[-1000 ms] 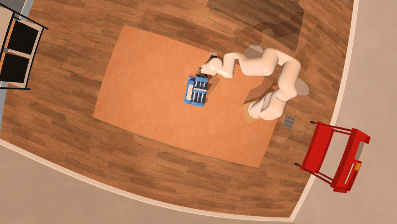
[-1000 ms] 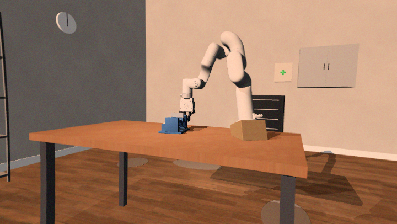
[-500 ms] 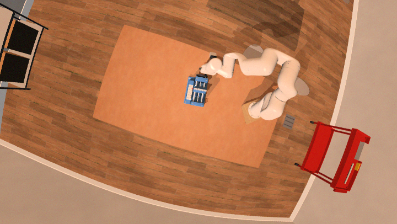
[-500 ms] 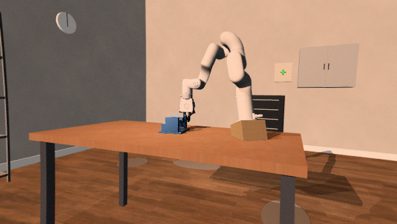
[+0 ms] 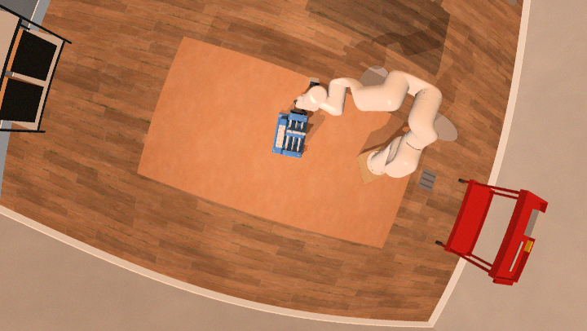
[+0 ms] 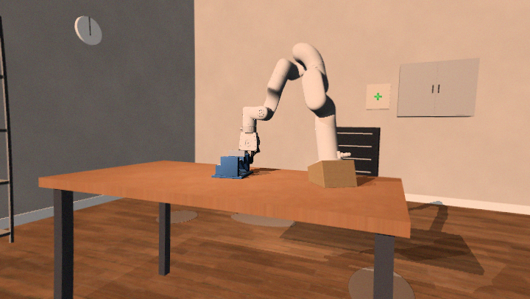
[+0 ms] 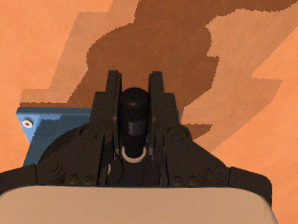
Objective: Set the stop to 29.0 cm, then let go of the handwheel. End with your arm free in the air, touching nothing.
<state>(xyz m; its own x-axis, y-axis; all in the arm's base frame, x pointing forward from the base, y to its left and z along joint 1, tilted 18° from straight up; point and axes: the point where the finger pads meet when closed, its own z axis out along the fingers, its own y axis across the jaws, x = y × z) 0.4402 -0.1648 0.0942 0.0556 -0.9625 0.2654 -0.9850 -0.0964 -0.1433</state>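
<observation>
The stop block lies 30 mm ahead of my hand, 140 mm to the left of it and 30 mm above it. Round my hand: black crank handle (10 mm to the left); then black handwheel (20 mm to the left).
</observation>
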